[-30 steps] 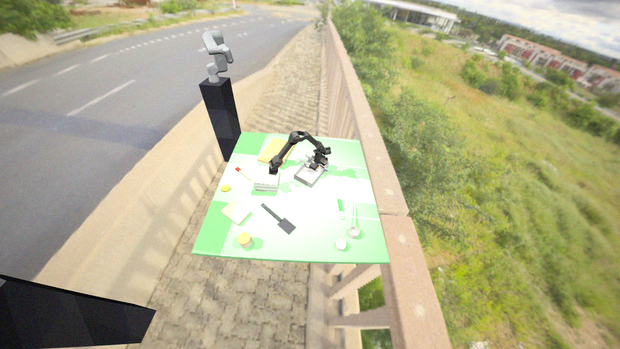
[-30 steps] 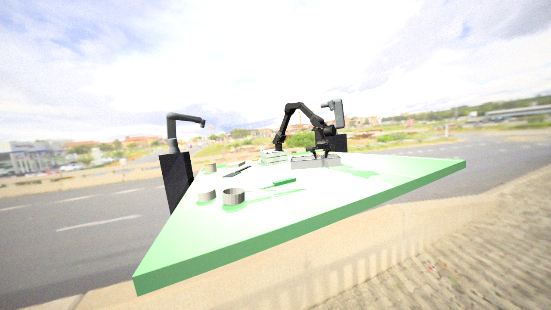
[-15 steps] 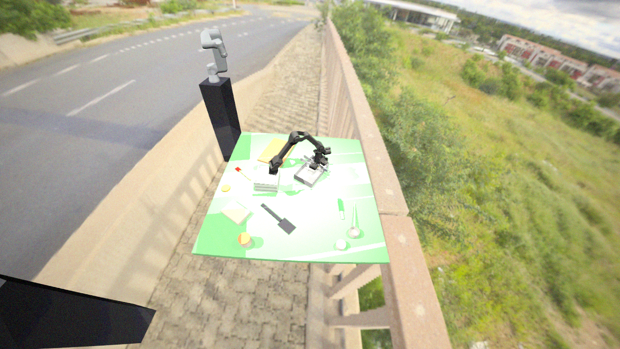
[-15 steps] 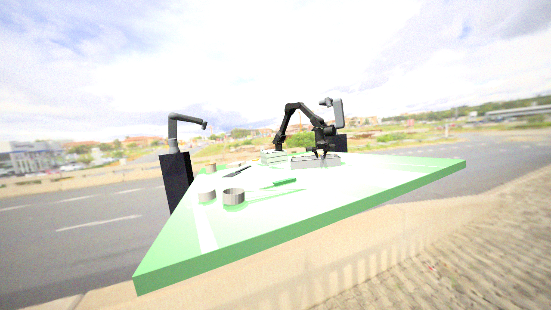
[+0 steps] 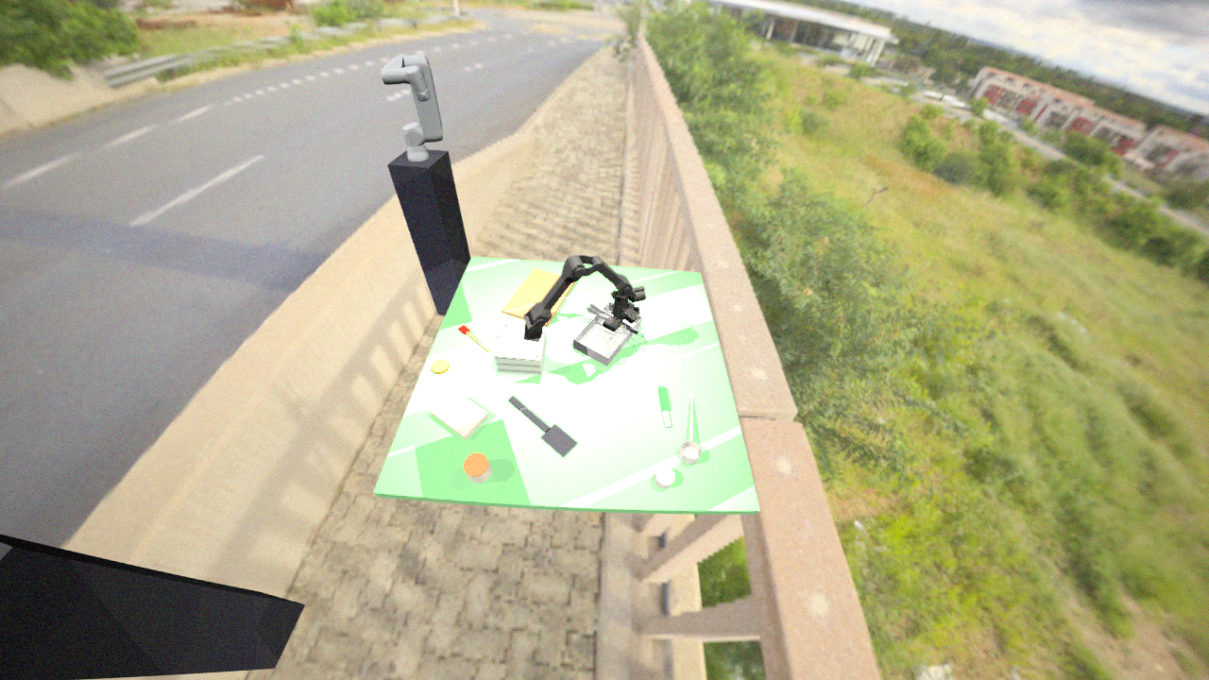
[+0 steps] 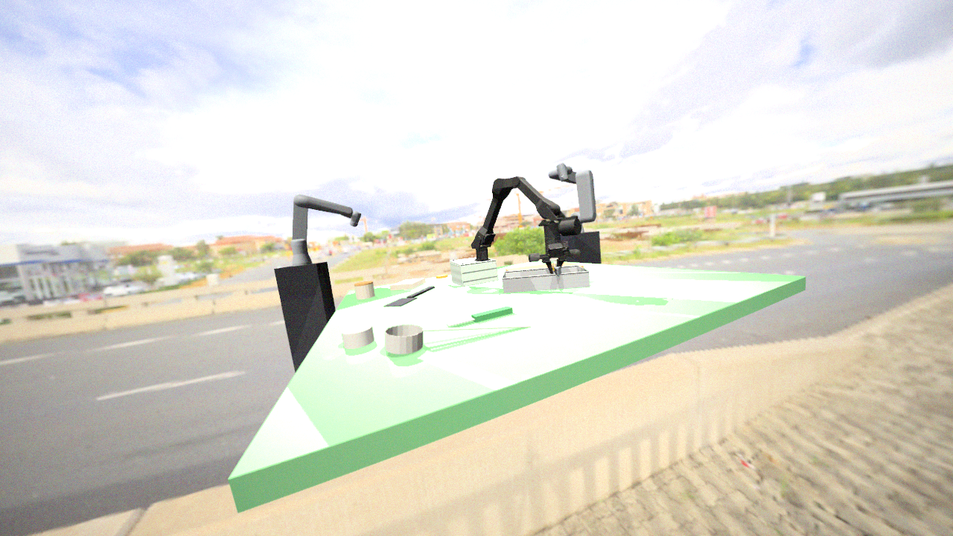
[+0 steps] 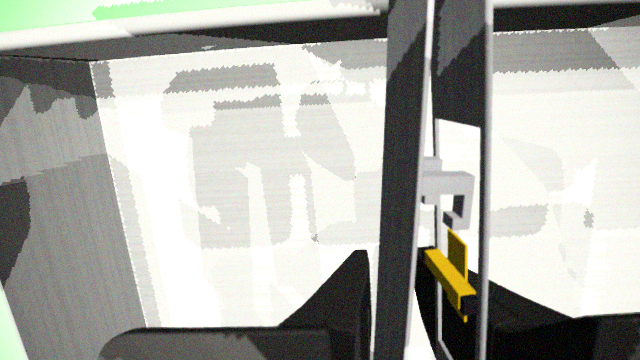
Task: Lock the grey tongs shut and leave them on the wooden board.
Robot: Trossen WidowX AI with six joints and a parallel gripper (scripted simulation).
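My gripper tip is now 4 cm past the grey roasting tin and 3 cm to the left of it. Round my gripper tip: wooden board (40 cm behind, 17 cm to the left, 2 cm below); green-handled tool (38 cm to the right, 23 cm ahead, 2 cm below); yellow latch piece (4 cm above, 1 cm to the right, 1 cm ahead).
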